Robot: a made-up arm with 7 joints. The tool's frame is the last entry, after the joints.
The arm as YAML. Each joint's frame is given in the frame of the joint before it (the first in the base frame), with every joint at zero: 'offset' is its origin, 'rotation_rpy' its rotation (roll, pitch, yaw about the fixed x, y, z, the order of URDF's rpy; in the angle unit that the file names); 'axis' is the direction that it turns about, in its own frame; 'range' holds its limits. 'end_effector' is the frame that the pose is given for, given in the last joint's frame.
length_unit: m
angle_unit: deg
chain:
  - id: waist
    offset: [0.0, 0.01, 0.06]
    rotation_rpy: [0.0, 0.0, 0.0]
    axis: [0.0, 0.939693, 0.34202]
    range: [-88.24, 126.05]
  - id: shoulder
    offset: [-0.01, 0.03, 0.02]
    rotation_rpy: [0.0, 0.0, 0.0]
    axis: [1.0, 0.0, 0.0]
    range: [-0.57, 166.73]
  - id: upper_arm
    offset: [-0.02, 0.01, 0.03]
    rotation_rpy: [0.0, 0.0, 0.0]
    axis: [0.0, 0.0, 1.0]
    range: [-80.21, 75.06]
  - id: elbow
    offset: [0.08, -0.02, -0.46]
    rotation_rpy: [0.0, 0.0, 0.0]
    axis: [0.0, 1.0, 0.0]
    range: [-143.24, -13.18]
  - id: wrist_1
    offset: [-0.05, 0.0, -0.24]
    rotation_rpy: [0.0, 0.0, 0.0]
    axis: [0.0, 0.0, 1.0]
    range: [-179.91, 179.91]
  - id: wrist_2
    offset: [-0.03, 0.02, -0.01]
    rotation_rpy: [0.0, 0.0, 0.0]
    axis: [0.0, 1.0, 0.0]
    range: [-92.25, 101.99]
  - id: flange
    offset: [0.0, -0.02, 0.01]
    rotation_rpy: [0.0, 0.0, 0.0]
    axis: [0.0, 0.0, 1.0]
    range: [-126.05, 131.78]
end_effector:
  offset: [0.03, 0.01, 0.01]
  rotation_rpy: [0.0, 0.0, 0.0]
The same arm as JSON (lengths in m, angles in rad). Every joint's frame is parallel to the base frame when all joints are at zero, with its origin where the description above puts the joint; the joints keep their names.
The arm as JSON. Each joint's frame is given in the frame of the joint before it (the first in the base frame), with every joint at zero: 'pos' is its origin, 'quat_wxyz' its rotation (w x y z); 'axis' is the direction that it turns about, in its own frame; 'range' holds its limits. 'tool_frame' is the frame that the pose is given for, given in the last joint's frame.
{"length_unit": "m", "angle_unit": "rad", "joints": [{"joint": "waist", "pos": [0.0, 0.01, 0.06], "quat_wxyz": [1.0, 0.0, 0.0, 0.0], "axis": [0.0, 0.9397, 0.342], "range": [-1.5401, 2.2]}, {"joint": "shoulder", "pos": [-0.01, 0.03, 0.02], "quat_wxyz": [1.0, 0.0, 0.0, 0.0], "axis": "+x", "range": [-0.0099, 2.91]}, {"joint": "upper_arm", "pos": [-0.02, 0.01, 0.03], "quat_wxyz": [1.0, 0.0, 0.0, 0.0], "axis": "+z", "range": [-1.3999, 1.31]}, {"joint": "elbow", "pos": [0.08, -0.02, -0.46], "quat_wxyz": [1.0, 0.0, 0.0, 0.0], "axis": "+y", "range": [-2.5, -0.23]}, {"joint": "wrist_1", "pos": [-0.05, 0.0, -0.24], "quat_wxyz": [1.0, 0.0, 0.0, 0.0], "axis": "+z", "range": [-3.14, 3.14]}, {"joint": "wrist_2", "pos": [-0.03, 0.02, -0.01], "quat_wxyz": [1.0, 0.0, 0.0, 0.0], "axis": "+y", "range": [-1.6101, 1.7801]}, {"joint": "flange", "pos": [0.0, -0.02, 0.01], "quat_wxyz": [1.0, 0.0, 0.0, 0.0], "axis": "+z", "range": [-2.2, 2.3]}], "tool_frame": {"pos": [0.03, 0.01, 0.01], "quat_wxyz": [1.0, 0.0, 0.0, 0.0]}}
